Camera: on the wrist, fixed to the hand. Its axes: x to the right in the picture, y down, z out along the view.
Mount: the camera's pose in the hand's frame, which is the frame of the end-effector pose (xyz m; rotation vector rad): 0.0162 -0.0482 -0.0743 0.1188 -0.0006 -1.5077
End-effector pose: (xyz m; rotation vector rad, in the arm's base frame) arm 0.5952 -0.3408 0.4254 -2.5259 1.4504 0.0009
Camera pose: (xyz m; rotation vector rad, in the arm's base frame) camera 0.6362 -0.3459 0.5054 -2.7865 -0.6667 -0.3031
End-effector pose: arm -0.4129 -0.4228 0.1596 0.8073 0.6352 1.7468
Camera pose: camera -0.4453 -0.3953 0.0802 0.1941 0.9714 0.3260
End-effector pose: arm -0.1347 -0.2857 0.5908 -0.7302 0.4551 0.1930
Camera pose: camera -0.1294 -0.3714 0.5636 -0.7872 -0.1682 -1.2334
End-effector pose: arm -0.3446 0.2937 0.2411 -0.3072 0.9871 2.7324
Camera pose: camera -0.3379 0.2839 0.1519 -0.6618 0.4924 1.2880
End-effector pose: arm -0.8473 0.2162 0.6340 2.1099 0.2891 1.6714
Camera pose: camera -0.9099 0.2807 0.6397 1.1804 1.5025 0.6817
